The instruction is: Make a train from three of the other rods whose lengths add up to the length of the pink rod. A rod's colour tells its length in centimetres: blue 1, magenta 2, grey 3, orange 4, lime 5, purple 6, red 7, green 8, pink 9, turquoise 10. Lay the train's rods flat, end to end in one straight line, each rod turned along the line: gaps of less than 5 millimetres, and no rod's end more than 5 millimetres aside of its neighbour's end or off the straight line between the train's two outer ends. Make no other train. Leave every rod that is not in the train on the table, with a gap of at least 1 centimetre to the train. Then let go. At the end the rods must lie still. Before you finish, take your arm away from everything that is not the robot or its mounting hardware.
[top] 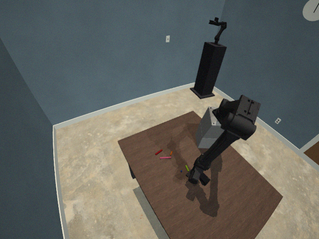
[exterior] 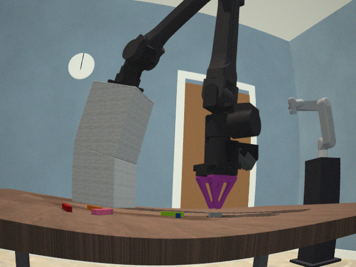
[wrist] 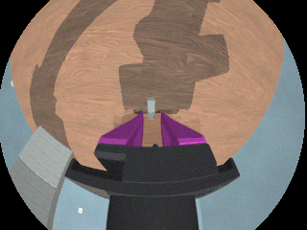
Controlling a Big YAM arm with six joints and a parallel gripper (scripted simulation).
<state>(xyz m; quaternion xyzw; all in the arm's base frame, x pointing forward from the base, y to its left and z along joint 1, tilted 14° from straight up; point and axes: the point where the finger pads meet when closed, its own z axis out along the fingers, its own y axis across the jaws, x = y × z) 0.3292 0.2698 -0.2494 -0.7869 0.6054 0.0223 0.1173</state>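
Now: the grey rod 2 cm below my hand. Round my hand: lime rod 9 cm to the right, 2 cm below, 2 cm behind; then blue rod 9 cm to the right, 3 cm ahead, 2 cm below; then pink rod 24 cm to the right, 9 cm ahead, 2 cm below.
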